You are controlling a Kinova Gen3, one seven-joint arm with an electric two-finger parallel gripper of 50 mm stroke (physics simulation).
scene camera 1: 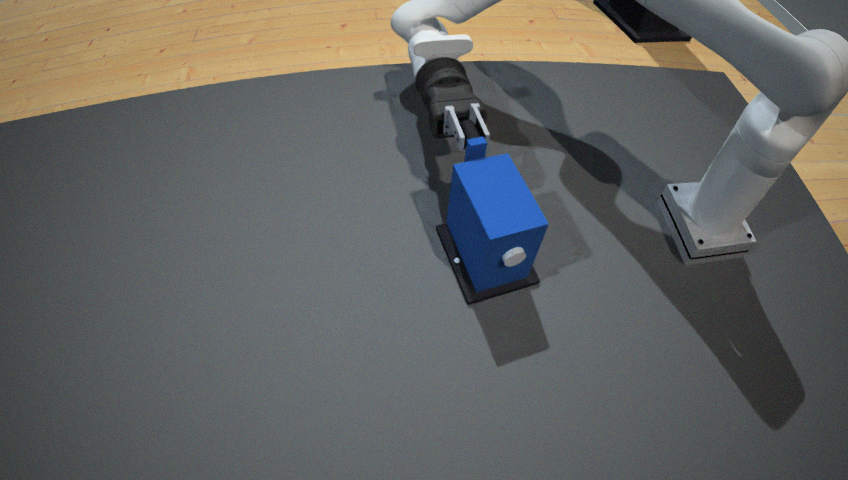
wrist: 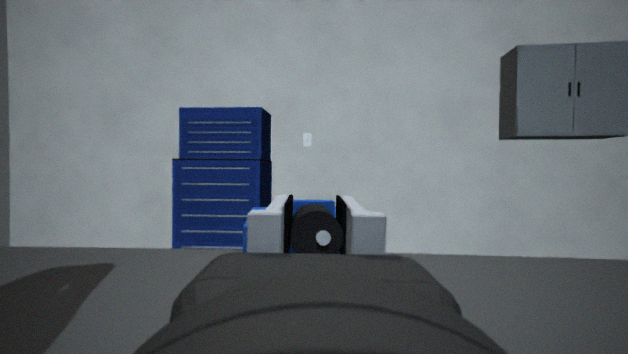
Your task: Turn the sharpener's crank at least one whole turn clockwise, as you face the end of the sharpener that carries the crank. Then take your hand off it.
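Seen in the pictures: gripper, fingertip midpoint: (scene camera 1: pixel 474 142) (wrist: pixel 314 216); arm's base, origin of the base link: (scene camera 1: pixel 713 213).
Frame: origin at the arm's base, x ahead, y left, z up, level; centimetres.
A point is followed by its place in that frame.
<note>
The sharpener (scene camera 1: pixel 498 199) @(x 37.3, y -5.6, z 8.1 cm) is a blue box standing upright on a black base plate (scene camera 1: pixel 505 290) @(x 36.6, y 0.2, z -3.9 cm), with a pale round knob (scene camera 1: pixel 514 256) @(x 37.0, y 0.1, z 4.3 cm) on the end away from the gripper. Its blue crank arm (scene camera 1: pixel 475 148) (wrist: pixel 314 202) points up at the far end and rises a little above the box top. The black crank handle (scene camera 1: pixel 470 128) @(x 36.9, y -16.2, z 9.6 cm) (wrist: pixel 312 231) @(x 36.5, y -17.9, z 8.7 cm), a cylinder with a pale dot on its end, sticks out from the arm toward the gripper. My gripper (scene camera 1: pixel 474 141) @(x 37.0, y -14.3, z 8.9 cm) (wrist: pixel 314 216) @(x 37.0, y -14.3, z 8.9 cm) is shut on the crank handle, one finger on each side. The crank's lower part is hidden in both views.
The sharpener stands on a dark grey table top (scene camera 1: pixel 238 267) @(x 70.4, y -13.5, z -4.7 cm). The robot's base (scene camera 1: pixel 708 237) @(x 3.9, y 3.6, z -0.1 cm) is bolted to the right of it, and the arm reaches over the table's far side. A blue drawer cabinet (wrist: pixel 215 190) and a grey wall cabinet (wrist: pixel 545 90) show in the background.
</note>
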